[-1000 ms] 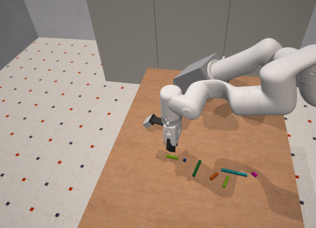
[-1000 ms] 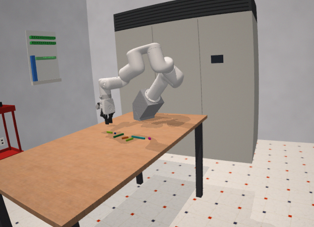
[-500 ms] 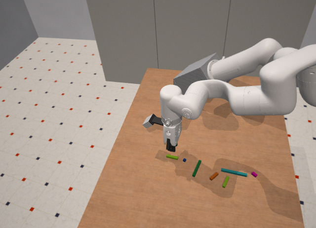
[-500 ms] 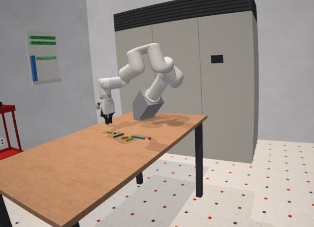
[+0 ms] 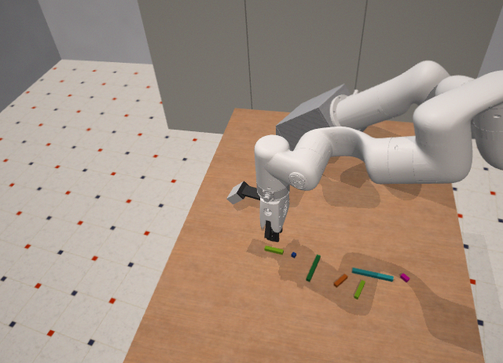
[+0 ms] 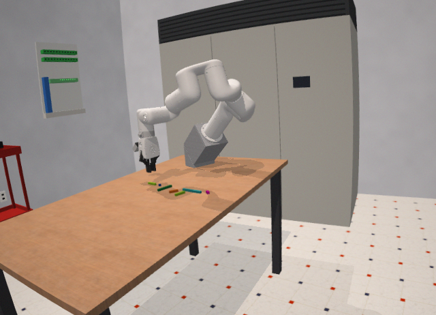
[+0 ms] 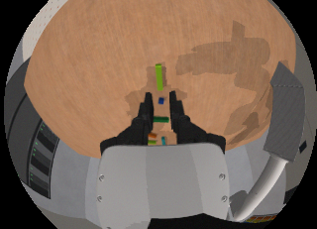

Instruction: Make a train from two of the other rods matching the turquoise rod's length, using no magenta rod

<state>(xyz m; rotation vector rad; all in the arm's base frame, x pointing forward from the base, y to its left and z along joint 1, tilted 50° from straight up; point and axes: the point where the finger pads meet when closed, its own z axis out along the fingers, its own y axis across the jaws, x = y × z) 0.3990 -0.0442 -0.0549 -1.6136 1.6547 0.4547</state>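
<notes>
The small blue rod is 80 mm below my hand and 50 mm to the left of it. Round my hand: turquoise rod 260 mm to the left, 80 mm below, 20 mm behind; then green rod 110 mm to the left, 80 mm below, 20 mm ahead; then orange rod 190 mm to the left, 80 mm below, 30 mm ahead.
</notes>
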